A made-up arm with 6 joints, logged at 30 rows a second.
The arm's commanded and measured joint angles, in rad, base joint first. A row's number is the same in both.
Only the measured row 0 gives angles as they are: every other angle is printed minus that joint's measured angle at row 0.
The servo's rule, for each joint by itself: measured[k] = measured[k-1] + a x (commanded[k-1-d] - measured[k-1]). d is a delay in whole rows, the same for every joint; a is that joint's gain. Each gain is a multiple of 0.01, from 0.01 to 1. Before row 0 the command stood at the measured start. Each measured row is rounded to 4 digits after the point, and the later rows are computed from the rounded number. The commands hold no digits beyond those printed.
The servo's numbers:
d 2
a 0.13 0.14 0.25 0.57 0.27 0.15
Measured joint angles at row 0: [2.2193 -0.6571 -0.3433 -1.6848 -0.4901 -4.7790]
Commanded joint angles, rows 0 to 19: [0.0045 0.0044 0.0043 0.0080 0.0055 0.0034]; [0.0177 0.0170 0.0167 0.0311 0.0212 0.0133]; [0.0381 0.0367 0.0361 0.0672 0.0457 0.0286]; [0.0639 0.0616 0.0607 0.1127 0.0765 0.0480]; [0.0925 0.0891 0.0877 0.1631 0.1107 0.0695]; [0.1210 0.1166 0.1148 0.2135 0.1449 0.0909]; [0.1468 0.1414 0.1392 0.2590 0.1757 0.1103]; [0.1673 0.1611 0.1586 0.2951 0.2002 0.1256]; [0.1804 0.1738 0.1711 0.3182 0.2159 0.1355]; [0.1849 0.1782 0.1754 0.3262 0.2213 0.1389]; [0.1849 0.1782 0.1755 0.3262 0.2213 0.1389]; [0.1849 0.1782 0.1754 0.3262 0.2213 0.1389]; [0.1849 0.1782 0.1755 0.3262 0.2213 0.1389]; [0.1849 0.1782 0.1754 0.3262 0.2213 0.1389]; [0.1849 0.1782 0.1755 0.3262 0.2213 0.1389]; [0.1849 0.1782 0.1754 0.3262 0.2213 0.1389]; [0.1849 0.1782 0.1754 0.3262 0.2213 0.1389]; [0.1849 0.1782 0.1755 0.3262 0.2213 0.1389]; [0.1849 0.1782 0.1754 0.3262 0.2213 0.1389]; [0.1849 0.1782 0.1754 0.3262 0.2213 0.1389]
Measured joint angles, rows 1 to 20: [0.0000 0.0000 0.0000 0.0000 0.0000 0.0000]; [0.0000 0.0000 0.0000 0.0000 0.0000 0.0000]; [0.0006 0.0006 0.0011 0.0046 0.0015 0.0005]; [0.0028 0.0029 0.0050 0.0197 0.0068 0.0024]; [0.0074 0.0076 0.0128 0.0468 0.0173 0.0063]; [0.0147 0.0152 0.0248 0.0844 0.0333 0.0126]; [0.0248 0.0255 0.0405 0.1293 0.0542 0.0211]; [0.0373 0.0383 0.0591 0.1773 0.0787 0.0316]; [0.0515 0.0527 0.0791 0.2239 0.1049 0.0434]; [0.0666 0.0679 0.0990 0.2645 0.1306 0.0557]; [0.0814 0.0827 0.1170 0.2951 0.1536 0.0677]; [0.0949 0.0961 0.1316 0.3128 0.1719 0.0784]; [0.1066 0.1076 0.1426 0.3204 0.1852 0.0875]; [0.1168 0.1175 0.1508 0.3237 0.1949 0.0952]; [0.1257 0.1260 0.1570 0.3251 0.2020 0.1018]; [0.1334 0.1333 0.1616 0.3257 0.2072 0.1074]; [0.1401 0.1396 0.1651 0.3260 0.2110 0.1121]; [0.1459 0.1450 0.1677 0.3261 0.2138 0.1161]; [0.1510 0.1496 0.1696 0.3262 0.2158 0.1195]; [0.1554 0.1536 0.1711 0.3262 0.2173 0.1224]
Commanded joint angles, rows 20 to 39: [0.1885 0.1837 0.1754 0.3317 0.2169 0.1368]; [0.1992 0.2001 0.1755 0.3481 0.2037 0.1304]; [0.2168 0.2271 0.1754 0.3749 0.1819 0.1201]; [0.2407 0.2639 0.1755 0.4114 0.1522 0.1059]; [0.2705 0.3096 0.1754 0.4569 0.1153 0.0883]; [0.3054 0.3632 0.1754 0.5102 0.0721 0.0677]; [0.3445 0.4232 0.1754 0.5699 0.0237 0.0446]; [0.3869 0.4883 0.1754 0.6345 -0.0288 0.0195]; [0.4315 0.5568 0.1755 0.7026 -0.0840 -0.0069]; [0.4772 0.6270 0.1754 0.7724 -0.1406 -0.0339]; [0.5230 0.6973 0.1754 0.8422 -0.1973 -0.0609]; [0.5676 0.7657 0.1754 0.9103 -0.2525 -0.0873]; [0.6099 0.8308 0.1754 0.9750 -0.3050 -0.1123]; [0.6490 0.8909 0.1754 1.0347 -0.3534 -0.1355]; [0.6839 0.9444 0.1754 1.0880 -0.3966 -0.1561]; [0.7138 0.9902 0.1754 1.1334 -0.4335 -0.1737]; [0.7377 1.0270 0.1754 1.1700 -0.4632 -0.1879]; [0.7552 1.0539 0.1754 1.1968 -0.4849 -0.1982]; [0.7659 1.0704 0.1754 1.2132 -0.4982 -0.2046]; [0.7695 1.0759 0.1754 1.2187 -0.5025 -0.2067]
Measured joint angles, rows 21 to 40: [0.1592 0.1570 0.1722 0.3262 0.2184 0.1249]; [0.1625 0.1600 0.1730 0.3262 0.2192 0.1270]; [0.1659 0.1633 0.1736 0.3293 0.2186 0.1285]; [0.1702 0.1685 0.1741 0.3400 0.2146 0.1288]; [0.1763 0.1767 0.1744 0.3599 0.2058 0.1275]; [0.1847 0.1889 0.1747 0.3893 0.1913 0.1243]; [0.1959 0.2058 0.1749 0.4278 0.1708 0.1189]; [0.2101 0.2278 0.1750 0.4748 0.1442 0.1112]; [0.2276 0.2552 0.1751 0.5290 0.1117 0.1012]; [0.2483 0.2878 0.1752 0.5891 0.0738 0.0889]; [0.2721 0.3255 0.1753 0.6538 0.0312 0.0745]; [0.2988 0.3677 0.1753 0.7214 -0.0152 0.0582]; [0.3279 0.4138 0.1753 0.7903 -0.0644 0.0403]; [0.3591 0.4631 0.1753 0.8587 -0.1152 0.0212]; [0.3917 0.5146 0.1753 0.9250 -0.1664 0.0012]; [0.4251 0.5673 0.1753 0.9875 -0.2169 -0.0193]; [0.4587 0.6201 0.1753 1.0448 -0.2654 -0.0398]; [0.4919 0.6719 0.1753 1.0953 -0.3108 -0.0599]; [0.5239 0.7216 0.1753 1.1379 -0.3519 -0.0791]; [0.5540 0.7681 0.1753 1.1715 -0.3878 -0.0970]
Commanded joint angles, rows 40 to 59: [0.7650 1.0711 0.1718 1.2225 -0.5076 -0.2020]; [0.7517 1.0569 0.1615 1.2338 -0.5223 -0.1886]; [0.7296 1.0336 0.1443 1.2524 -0.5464 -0.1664]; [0.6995 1.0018 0.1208 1.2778 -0.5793 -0.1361]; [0.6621 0.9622 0.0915 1.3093 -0.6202 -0.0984]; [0.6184 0.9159 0.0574 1.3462 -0.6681 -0.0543]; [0.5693 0.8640 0.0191 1.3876 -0.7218 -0.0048]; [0.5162 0.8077 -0.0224 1.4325 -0.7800 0.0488]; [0.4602 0.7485 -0.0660 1.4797 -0.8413 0.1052]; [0.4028 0.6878 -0.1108 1.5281 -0.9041 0.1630]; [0.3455 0.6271 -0.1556 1.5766 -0.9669 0.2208]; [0.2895 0.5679 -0.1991 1.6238 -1.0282 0.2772]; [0.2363 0.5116 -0.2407 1.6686 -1.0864 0.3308]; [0.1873 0.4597 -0.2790 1.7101 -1.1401 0.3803]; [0.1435 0.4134 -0.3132 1.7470 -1.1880 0.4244]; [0.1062 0.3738 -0.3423 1.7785 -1.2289 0.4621]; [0.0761 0.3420 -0.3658 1.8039 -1.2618 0.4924]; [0.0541 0.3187 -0.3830 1.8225 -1.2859 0.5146]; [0.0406 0.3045 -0.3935 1.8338 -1.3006 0.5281]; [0.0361 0.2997 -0.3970 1.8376 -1.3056 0.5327]
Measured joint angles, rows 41 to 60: [0.5815 0.8104 0.1753 1.1953 -0.4176 -0.1131]; [0.6059 0.8476 0.1753 1.2086 -0.4405 -0.1271]; [0.6266 0.8789 0.1744 1.2165 -0.4586 -0.1383]; [0.6429 0.9038 0.1712 1.2264 -0.4758 -0.1458]; [0.6542 0.9220 0.1645 1.2412 -0.4949 -0.1489]; [0.6601 0.9332 0.1536 1.2621 -0.5177 -0.1470]; [0.6604 0.9373 0.1381 1.2890 -0.5454 -0.1397]; [0.6549 0.9343 0.1179 1.3216 -0.5785 -0.1269]; [0.6438 0.9245 0.0932 1.3592 -0.6172 -0.1086]; [0.6272 0.9081 0.0643 1.4010 -0.6612 -0.0850]; [0.6055 0.8858 0.0317 1.4459 -0.7098 -0.0565]; [0.5791 0.8581 -0.0039 1.4928 -0.7623 -0.0236]; [0.5487 0.8258 -0.0418 1.5406 -0.8175 0.0131]; [0.5150 0.7897 -0.0811 1.5880 -0.8744 0.0527]; [0.4788 0.7508 -0.1210 1.6339 -0.9316 0.0944]; [0.4409 0.7100 -0.1605 1.6773 -0.9879 0.1373]; [0.4022 0.6685 -0.1987 1.7170 -1.0419 0.1804]; [0.3637 0.6272 -0.2346 1.7521 -1.0924 0.2227]; [0.3263 0.5873 -0.2674 1.7816 -1.1381 0.2632]; [0.2909 0.5497 -0.2963 1.8049 -1.1780 0.3009]
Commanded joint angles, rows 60 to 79: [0.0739 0.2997 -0.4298 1.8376 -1.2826 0.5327]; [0.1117 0.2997 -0.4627 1.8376 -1.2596 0.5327]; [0.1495 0.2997 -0.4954 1.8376 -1.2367 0.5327]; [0.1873 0.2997 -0.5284 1.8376 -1.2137 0.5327]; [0.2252 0.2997 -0.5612 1.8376 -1.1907 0.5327]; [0.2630 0.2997 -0.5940 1.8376 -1.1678 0.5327]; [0.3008 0.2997 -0.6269 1.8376 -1.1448 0.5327]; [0.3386 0.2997 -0.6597 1.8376 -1.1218 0.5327]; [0.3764 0.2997 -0.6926 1.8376 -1.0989 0.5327]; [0.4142 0.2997 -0.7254 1.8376 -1.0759 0.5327]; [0.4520 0.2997 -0.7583 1.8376 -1.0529 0.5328]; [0.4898 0.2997 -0.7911 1.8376 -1.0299 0.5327]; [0.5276 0.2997 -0.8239 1.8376 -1.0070 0.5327]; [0.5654 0.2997 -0.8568 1.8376 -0.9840 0.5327]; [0.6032 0.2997 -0.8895 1.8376 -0.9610 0.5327]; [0.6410 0.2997 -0.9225 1.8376 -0.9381 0.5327]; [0.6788 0.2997 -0.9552 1.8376 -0.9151 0.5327]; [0.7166 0.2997 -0.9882 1.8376 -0.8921 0.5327]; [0.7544 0.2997 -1.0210 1.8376 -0.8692 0.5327]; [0.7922 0.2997 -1.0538 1.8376 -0.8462 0.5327]
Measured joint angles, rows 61 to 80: [0.2584 0.5154 -0.3206 1.8214 -1.2111 0.3350]; [0.2295 0.4852 -0.3397 1.8306 -1.2366 0.3647]; [0.2093 0.4592 -0.3622 1.8346 -1.2490 0.3899]; [0.1966 0.4369 -0.3873 1.8363 -1.2519 0.4113]; [0.1905 0.4177 -0.4143 1.8370 -1.2478 0.4295]; [0.1901 0.4012 -0.4428 1.8373 -1.2386 0.4450]; [0.1947 0.3870 -0.4724 1.8375 -1.2257 0.4582]; [0.2036 0.3748 -0.5028 1.8376 -1.2101 0.4694]; [0.2162 0.3643 -0.5338 1.8376 -1.1925 0.4789]; [0.2321 0.3553 -0.5653 1.8376 -1.1734 0.4870]; [0.2509 0.3475 -0.5971 1.8376 -1.1533 0.4939]; [0.2721 0.3408 -0.6292 1.8376 -1.1324 0.4997]; [0.2955 0.3350 -0.6615 1.8376 -1.1109 0.5047]; [0.3208 0.3301 -0.6939 1.8376 -1.0890 0.5089]; [0.3477 0.3258 -0.7264 1.8376 -1.0669 0.5125]; [0.3760 0.3221 -0.7590 1.8376 -1.0445 0.5155]; [0.4055 0.3190 -0.7916 1.8376 -1.0220 0.5181]; [0.4361 0.3163 -0.8243 1.8376 -0.9993 0.5203]; [0.4677 0.3140 -0.8570 1.8376 -0.9766 0.5222]; [0.5001 0.3120 -0.8898 1.8376 -0.9538 0.5238]
